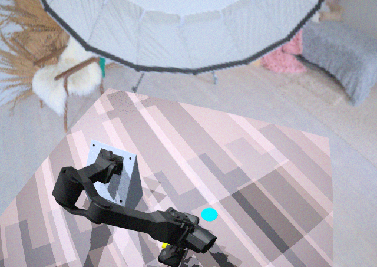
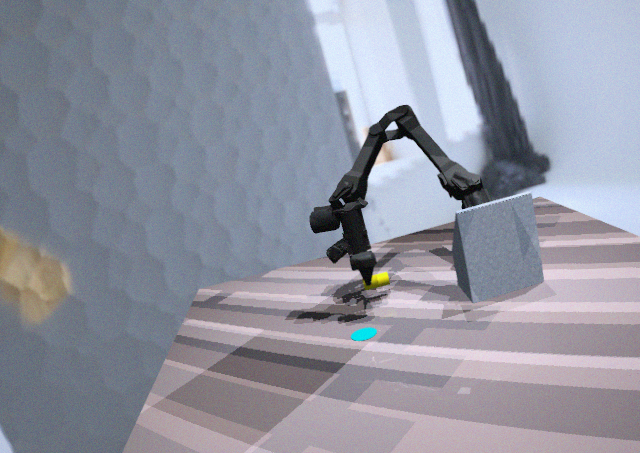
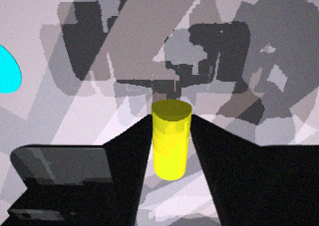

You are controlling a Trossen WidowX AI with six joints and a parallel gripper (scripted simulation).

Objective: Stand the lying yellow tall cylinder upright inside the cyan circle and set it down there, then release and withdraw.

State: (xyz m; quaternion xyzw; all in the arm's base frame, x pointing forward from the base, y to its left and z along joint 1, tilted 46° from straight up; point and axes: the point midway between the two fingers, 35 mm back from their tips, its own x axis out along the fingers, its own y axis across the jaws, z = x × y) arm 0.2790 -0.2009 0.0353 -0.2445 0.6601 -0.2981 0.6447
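The cyan circle is 5 cm ahead of my gripper tip, 19 cm to the left of it and 4 cm below it. Also, from my gripper tip: yellow cylinder (2 cm behind).
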